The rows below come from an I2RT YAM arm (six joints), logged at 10 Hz.
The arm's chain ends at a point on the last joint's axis. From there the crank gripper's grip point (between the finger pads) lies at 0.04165 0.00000 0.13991 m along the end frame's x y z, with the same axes.
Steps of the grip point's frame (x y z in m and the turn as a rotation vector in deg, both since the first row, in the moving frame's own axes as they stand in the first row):
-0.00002 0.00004 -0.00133 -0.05 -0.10 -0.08
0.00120 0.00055 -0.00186 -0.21 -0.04 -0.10
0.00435 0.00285 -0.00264 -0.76 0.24 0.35
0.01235 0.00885 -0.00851 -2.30 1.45 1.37
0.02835 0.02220 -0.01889 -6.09 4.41 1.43
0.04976 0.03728 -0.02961 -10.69 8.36 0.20
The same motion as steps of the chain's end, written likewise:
0.00022 -0.00002 -0.00140 -0.05 -0.10 -0.08
0.00130 0.00011 -0.00189 -0.21 -0.04 -0.10
0.00377 0.00074 -0.00245 -0.76 0.24 0.35
0.00890 0.00222 -0.00728 -2.30 1.45 1.37
0.01793 0.00637 -0.01444 -6.09 4.41 1.43
0.03002 0.01180 -0.01967 -10.69 8.36 0.20

